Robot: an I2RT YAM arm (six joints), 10 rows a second.
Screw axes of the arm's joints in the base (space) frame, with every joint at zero. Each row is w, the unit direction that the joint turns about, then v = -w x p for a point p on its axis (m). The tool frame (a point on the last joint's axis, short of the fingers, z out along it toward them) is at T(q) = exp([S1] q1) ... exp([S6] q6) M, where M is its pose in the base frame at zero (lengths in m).
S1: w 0 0 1 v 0 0 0
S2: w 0 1 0 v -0.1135 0 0.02
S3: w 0 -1 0 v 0.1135 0 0.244
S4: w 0 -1 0 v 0.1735 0 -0.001
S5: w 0 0 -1 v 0 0.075 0
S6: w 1 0 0 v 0 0.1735 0
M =
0 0 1 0.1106
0 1 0 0
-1 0 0 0.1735
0 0 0 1
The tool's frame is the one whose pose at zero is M.
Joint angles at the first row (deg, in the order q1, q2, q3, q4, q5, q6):
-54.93, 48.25, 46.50, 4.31, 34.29, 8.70
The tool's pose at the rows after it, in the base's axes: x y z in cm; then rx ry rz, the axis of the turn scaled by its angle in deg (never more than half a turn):
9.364 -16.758 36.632 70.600 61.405 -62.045
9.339 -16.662 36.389 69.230 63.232 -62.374
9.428 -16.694 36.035 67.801 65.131 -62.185
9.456 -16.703 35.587 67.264 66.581 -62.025
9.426 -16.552 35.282 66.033 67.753 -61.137
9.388 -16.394 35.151 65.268 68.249 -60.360
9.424 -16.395 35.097 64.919 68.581 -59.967
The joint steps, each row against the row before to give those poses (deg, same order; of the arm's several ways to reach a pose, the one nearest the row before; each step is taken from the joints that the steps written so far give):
0.00, -0.96, -0.71, 0.08, -0.80, -0.79
-0.09, -0.44, -0.61, 0.01, -1.23, -1.49
-0.09, -0.09, -0.70, 0.26, -1.58, -1.14
-0.09, -0.18, -0.79, -0.09, -0.88, -0.53
-0.08, -0.61, -0.80, 0.00, -1.67, -0.35
0.00, -0.53, -0.44, -0.09, -1.05, -0.01
0.00, 0.00, -0.09, 0.00, -0.54, 0.00

